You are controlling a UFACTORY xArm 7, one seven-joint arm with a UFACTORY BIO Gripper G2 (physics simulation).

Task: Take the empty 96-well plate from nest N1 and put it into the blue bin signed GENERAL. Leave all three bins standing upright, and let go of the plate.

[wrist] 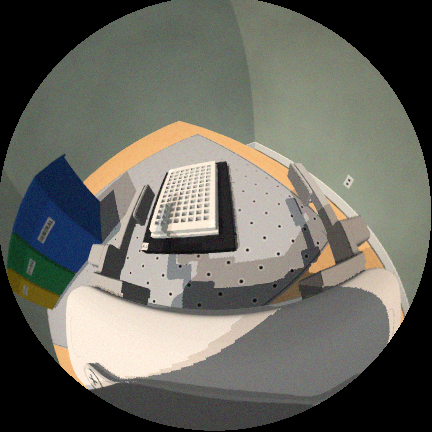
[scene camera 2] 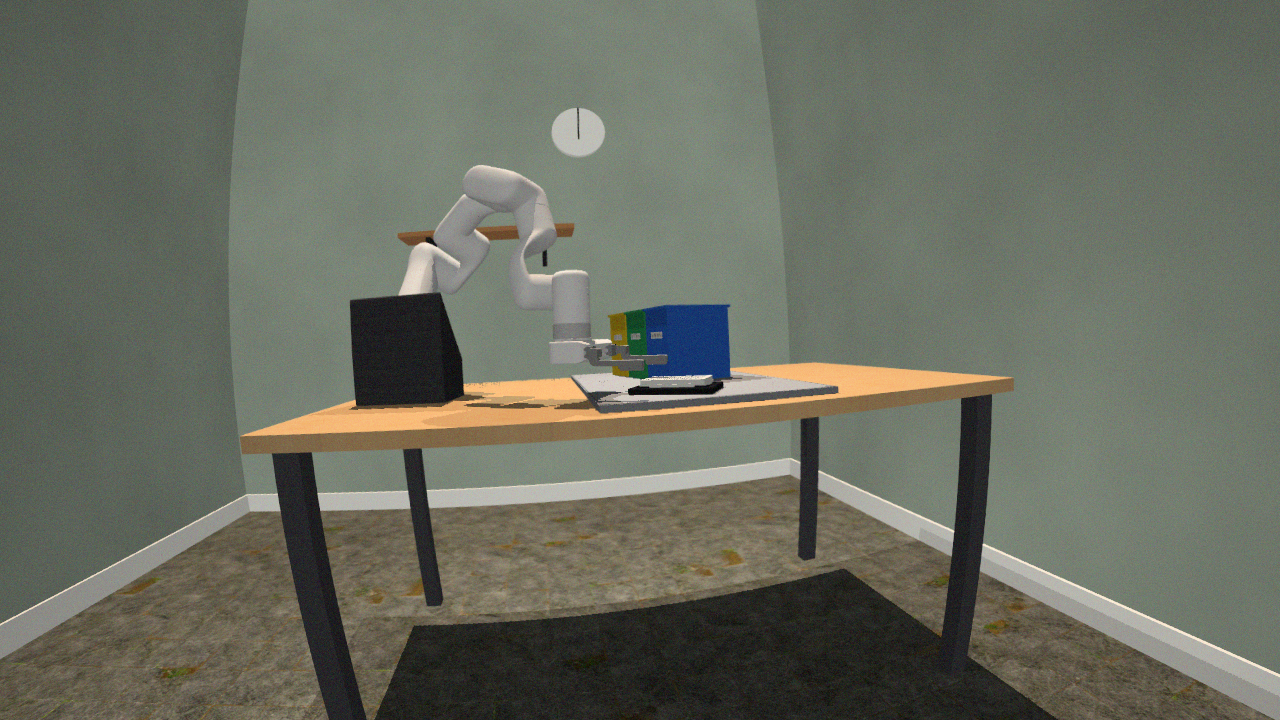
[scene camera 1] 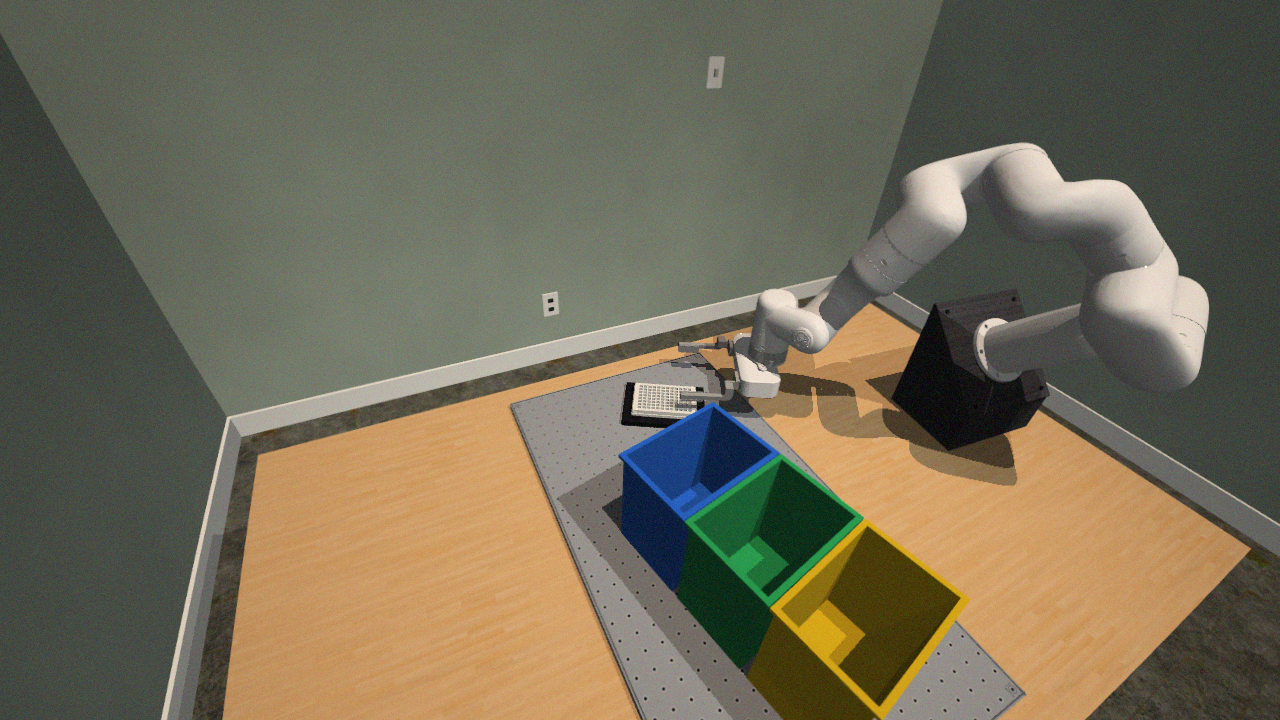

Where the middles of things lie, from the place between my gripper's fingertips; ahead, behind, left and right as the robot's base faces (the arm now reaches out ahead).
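Scene:
From my hand: green bin (scene camera 1: 745, 550), 440 mm to the left, 40 mm ahead, 30 mm above; blue bin (scene camera 1: 667, 478), 320 mm to the left, 90 mm ahead, 30 mm above; black nest (scene camera 1: 656, 422), 40 mm to the left, 40 mm ahead, 50 mm below; white 96-well plate (scene camera 1: 649, 400), 40 mm to the left, 40 mm ahead, 40 mm below. Going by their middles, green bin farthest from my hand of the things named here.

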